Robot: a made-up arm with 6 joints.
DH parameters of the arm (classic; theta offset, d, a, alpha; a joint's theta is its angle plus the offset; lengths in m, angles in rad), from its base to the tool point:
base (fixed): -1.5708 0.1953 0 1.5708
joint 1: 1.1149 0 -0.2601 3.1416
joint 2: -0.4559 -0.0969 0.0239 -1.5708
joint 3: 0 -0.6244 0.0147 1.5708
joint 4: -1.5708 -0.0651 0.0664 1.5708
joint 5: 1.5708 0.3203 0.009 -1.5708
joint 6: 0 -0.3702 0.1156 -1.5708
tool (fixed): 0 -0.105 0 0
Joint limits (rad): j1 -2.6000..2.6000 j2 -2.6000..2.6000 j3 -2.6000..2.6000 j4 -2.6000..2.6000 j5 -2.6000..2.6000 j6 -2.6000..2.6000
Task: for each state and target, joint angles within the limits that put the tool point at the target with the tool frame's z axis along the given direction. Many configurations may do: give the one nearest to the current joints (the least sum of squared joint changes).
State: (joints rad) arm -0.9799 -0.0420 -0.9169 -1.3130 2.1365 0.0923
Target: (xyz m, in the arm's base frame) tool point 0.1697 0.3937 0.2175 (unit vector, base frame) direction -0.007 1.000 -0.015
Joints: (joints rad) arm -0.5314 -0.1055 -0.9868 -1.3982 2.3015 0.5557
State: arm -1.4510 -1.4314 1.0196 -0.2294 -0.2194 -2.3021
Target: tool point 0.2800 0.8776 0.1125 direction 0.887 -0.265 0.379
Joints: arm -1.8608 -1.6715 1.6464 -0.6253 -0.8252 -2.5931
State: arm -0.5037 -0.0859 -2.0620 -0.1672 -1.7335 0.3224
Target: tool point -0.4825 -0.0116 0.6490 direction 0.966 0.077 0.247
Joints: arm -0.7475 0.4641 -1.4990 -0.3258 -2.2766 0.0843
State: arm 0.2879 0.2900 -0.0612 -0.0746 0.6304 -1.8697
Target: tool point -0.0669 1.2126 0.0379 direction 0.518 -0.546 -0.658
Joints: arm -0.0409 0.3997 -0.3080 0.0162 0.9107 -1.7475
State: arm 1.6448 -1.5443 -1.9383 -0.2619 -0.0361 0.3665
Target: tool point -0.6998 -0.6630 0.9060 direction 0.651 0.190 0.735
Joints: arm 2.4850 -1.8488 -1.7163 -0.6314 -0.2143 -0.3653
